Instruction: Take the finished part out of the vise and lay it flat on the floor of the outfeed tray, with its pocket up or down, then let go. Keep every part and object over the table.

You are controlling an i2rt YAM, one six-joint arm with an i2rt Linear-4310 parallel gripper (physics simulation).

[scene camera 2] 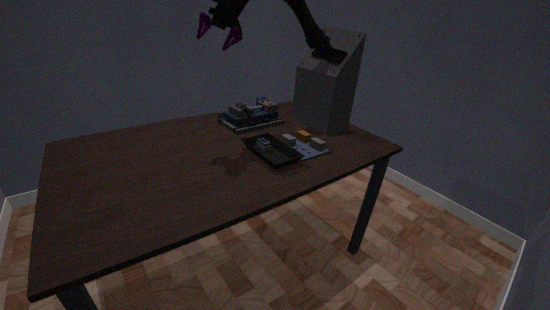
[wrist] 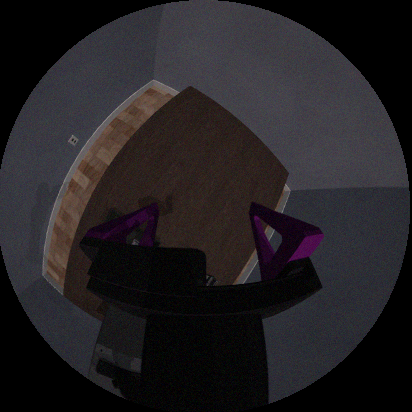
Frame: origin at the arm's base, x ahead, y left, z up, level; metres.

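Seen in the pictures: gripper, fingertip midpoint: (scene camera 2: 210, 44) (wrist: 203, 207); arm's base at its link origin: (scene camera 2: 328, 54).
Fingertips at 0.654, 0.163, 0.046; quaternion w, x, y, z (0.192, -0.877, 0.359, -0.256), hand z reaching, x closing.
Observation:
Offsets run from my fingertips to a thing's top centre, as dx, dy, dz. Level surfaces: height alone.
The blue and grey vise @[-0.320, -0.304, -0.319] (scene camera 2: 257, 118) stands at the back of the table. A small light-grey part @[-0.250, -0.293, -0.303] (scene camera 2: 242, 107) shows at the top of its left end; its pocket is hard to make out in the dark. A bit of the vise (wrist: 210, 280) shows past the gripper body in the wrist view. The black outfeed tray (scene camera 2: 282, 155) lies in front of the vise, with a grey pocketed part @[-0.218, +0.003, -0.371] (scene camera 2: 263, 144) in its left half. My gripper (scene camera 2: 212, 43) (wrist: 203, 207) is open and empty, high above the table and away from the vise and tray.
A light-blue plate @[-0.388, +0.039, -0.410] (scene camera 2: 306, 150) beside the tray bears a grey block @[-0.343, -0.001, -0.374] (scene camera 2: 288, 140), an orange block @[-0.432, -0.010, -0.374] (scene camera 2: 303, 136) and another grey block @[-0.441, +0.080, -0.374] (scene camera 2: 318, 144). A tall grey pedestal (scene camera 2: 314, 97) with a sloped top carries the arm's base at the back right of the table @[dz -0.418] (scene camera 2: 130, 180) (wrist: 210, 145).

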